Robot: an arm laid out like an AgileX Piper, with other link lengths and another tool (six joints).
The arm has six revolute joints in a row. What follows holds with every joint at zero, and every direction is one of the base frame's. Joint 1 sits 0.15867 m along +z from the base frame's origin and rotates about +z. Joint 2 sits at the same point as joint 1 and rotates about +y. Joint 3 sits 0.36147 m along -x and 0.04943 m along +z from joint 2 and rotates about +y. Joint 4 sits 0.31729 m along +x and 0.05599 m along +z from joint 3 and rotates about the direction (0.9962, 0, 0.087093). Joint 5 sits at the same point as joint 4 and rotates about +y. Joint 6 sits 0.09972 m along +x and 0.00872 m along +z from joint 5 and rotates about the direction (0.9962, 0, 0.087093). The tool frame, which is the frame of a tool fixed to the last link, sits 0.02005 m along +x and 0.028 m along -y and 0.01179 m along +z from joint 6; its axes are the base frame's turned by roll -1.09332, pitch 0.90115 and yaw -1.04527 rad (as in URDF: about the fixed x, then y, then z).
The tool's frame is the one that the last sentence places.
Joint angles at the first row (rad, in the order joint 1, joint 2, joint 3, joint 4, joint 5, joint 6):
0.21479 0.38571 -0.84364 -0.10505 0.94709 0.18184
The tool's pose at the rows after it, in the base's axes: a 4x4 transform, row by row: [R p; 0 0 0 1], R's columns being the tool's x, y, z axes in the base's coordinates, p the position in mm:
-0.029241 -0.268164 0.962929 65.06; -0.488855 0.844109 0.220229 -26.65; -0.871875 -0.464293 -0.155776 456.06; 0 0 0 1
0.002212 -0.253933 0.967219 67.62; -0.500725 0.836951 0.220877 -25.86; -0.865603 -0.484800 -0.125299 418.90; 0 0 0 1
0.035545 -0.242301 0.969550 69.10; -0.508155 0.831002 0.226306 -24.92; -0.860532 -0.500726 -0.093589 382.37; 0 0 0 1
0.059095 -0.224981 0.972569 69.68; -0.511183 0.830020 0.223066 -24.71; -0.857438 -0.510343 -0.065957 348.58; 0 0 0 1
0.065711 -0.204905 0.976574 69.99; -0.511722 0.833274 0.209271 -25.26; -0.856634 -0.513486 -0.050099 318.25; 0 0 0 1
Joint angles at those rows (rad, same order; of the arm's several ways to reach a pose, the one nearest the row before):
0.18738 0.32468 -0.71122 -0.10550 0.84822 0.16573
0.17456 0.25894 -0.57481 -0.10550 0.74409 0.14970
0.16796 0.19248 -0.44543 -0.10539 0.64710 0.13814
0.15497 0.13018 -0.33036 -0.10513 0.56521 0.13228
0.13339 0.07704 -0.23273 -0.10283 0.50418 0.12970

